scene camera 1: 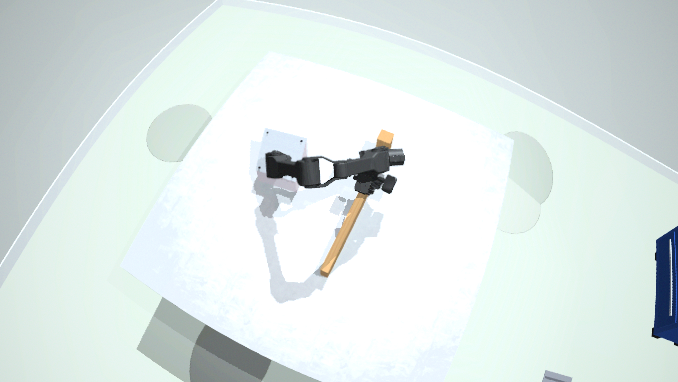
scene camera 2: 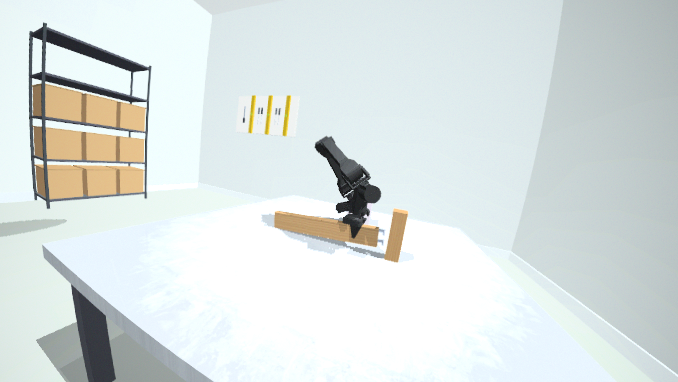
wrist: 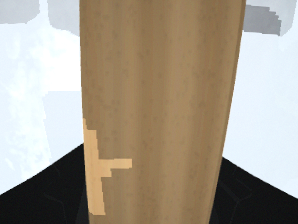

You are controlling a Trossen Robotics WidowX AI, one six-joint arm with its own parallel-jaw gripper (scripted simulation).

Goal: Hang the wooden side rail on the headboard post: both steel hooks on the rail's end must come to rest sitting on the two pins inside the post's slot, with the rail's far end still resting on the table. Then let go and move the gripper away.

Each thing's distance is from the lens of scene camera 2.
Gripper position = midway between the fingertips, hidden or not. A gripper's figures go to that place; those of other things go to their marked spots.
gripper (scene camera 2: pixel 354 236): 75 cm
wooden side rail (scene camera 2: pixel 368 235): 72 cm
headboard post (scene camera 2: pixel 394 242): 71 cm
